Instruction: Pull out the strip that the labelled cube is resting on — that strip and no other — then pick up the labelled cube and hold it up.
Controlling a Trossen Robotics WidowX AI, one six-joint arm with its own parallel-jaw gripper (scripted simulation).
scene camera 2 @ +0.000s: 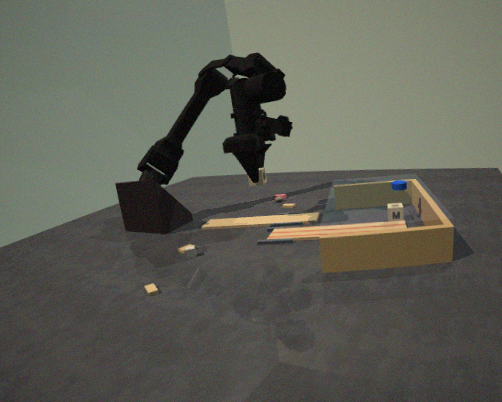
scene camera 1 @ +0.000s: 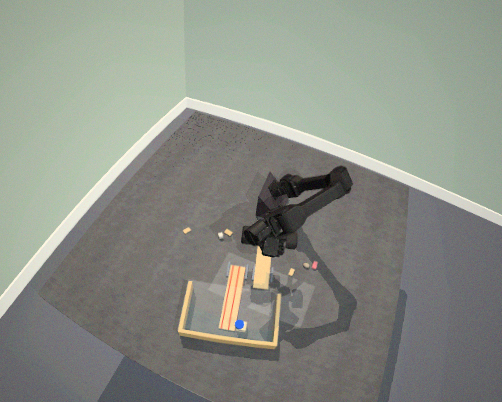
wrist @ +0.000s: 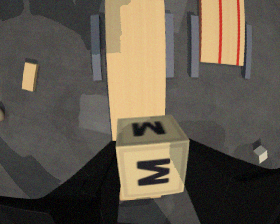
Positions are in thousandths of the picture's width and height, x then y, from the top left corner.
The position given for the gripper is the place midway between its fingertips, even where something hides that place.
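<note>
It's the gripper (scene camera 2: 513, 449), that same gripper (wrist: 523, 650), that's holding a pale cube marked m (wrist: 541, 681). There's a wooden strip (scene camera 2: 611, 544) to be seen as well.
</note>
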